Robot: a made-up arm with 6 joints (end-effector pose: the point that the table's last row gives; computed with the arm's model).
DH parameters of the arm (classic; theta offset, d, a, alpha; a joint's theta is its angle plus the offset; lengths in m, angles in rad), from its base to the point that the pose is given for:
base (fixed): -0.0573 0 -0.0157 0
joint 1: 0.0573 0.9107 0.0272 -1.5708
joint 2: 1.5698 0 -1.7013 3.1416
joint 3: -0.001 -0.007 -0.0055 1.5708
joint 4: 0 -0.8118 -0.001 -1.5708
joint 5: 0 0.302 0.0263 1.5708
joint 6: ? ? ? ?
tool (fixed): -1.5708 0.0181 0 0
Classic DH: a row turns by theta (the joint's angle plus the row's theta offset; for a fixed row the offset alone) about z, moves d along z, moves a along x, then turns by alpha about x.
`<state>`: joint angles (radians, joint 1 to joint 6).
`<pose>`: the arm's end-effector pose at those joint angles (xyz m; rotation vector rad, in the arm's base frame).
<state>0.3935 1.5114 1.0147 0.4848 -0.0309 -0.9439</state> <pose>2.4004 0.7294 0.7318 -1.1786 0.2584 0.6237</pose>
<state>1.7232 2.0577 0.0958 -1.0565 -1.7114 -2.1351</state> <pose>-0.0313 0.9887 -0.5233 1.0063 -2.5787 1.4402</pose>
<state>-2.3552 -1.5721 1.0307 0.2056 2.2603 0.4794</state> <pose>1.5190 1.9180 1.2488 0.1560 1.4912 -0.5019</pose>
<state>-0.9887 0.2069 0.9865 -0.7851 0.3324 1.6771</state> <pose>0.4550 -1.0531 2.9959 -2.2280 0.9985 -1.7868</pose>
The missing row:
joint 6: 0 -0.0133 0.0054 1.5708
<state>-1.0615 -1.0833 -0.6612 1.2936 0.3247 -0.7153</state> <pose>-0.4938 0.6873 2.2981 -2.3069 0.5735 -0.9136</pose>
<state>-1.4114 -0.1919 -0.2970 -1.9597 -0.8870 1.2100</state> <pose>0.2105 -0.4234 2.2411 -0.9130 0.0476 -0.6432</pose>
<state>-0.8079 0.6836 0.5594 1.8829 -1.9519 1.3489</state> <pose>1.3704 -1.2966 2.4262 0.1397 -2.1092 -1.5734</pose>
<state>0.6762 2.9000 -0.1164 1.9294 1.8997 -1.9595</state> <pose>-0.3589 -0.1096 -1.1247 1.5427 1.7287 1.5300</pose>
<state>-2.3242 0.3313 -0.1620 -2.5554 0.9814 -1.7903</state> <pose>-0.6703 -1.0670 1.9817 -0.3960 1.7657 1.0536</pose>
